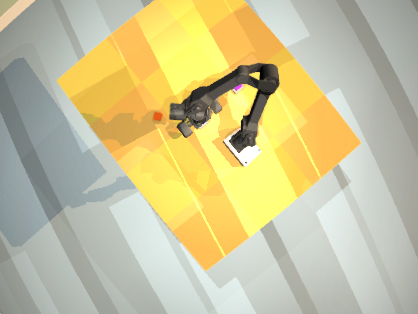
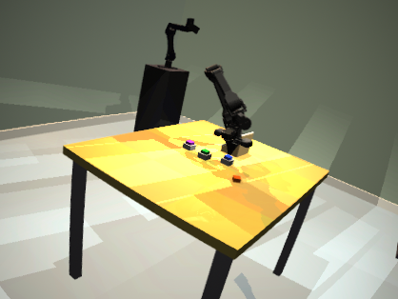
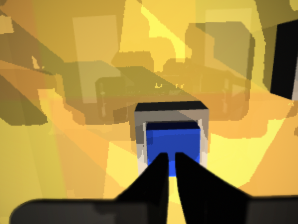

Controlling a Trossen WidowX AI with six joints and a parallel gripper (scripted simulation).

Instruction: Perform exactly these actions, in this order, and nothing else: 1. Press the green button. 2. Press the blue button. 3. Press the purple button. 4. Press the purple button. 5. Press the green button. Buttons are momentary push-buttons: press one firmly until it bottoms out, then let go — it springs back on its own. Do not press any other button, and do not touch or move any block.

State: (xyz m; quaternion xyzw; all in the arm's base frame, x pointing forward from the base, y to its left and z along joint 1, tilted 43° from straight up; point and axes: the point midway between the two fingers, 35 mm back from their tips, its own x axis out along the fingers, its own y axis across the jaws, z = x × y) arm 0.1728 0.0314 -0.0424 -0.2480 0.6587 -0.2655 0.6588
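Now: gripper tip 220 mm to the left of the purple button, 20 mm short of it and 20 mm above it. Also, from my gripper tip: blue button 20 mm below; small orange block 140 mm ahead, 130 mm to the left, 40 mm below; green button 100 mm to the right, 50 mm ahead, 20 mm below.
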